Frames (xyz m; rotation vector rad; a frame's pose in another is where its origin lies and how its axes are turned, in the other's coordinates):
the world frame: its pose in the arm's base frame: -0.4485 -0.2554 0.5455 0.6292 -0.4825 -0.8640
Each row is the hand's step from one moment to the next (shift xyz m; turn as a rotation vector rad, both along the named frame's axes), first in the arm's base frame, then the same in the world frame.
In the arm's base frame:
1: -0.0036 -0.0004 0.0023 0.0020 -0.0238 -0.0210
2: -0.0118 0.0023 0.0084 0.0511 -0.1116 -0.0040
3: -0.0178 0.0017 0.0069 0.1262 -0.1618 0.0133
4: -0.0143 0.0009 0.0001 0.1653 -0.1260 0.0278
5: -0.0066 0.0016 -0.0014 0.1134 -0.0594 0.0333
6: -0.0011 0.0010 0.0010 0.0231 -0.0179 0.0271
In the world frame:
1: -0.0014 -0.0006 0.0040 0.0176 -0.0249 -0.0090
2: -0.0074 0.0004 0.0127 0.1191 -0.0298 -0.0001
3: -0.0105 -0.0042 0.0155 0.2048 -0.0018 -0.0188
4: -0.0088 -0.0073 0.0087 0.1996 0.0469 -0.0438
5: -0.0052 -0.0038 0.0026 0.1169 0.0552 -0.0281
6: -0.0013 0.0006 0.0011 0.0313 0.0222 0.0107

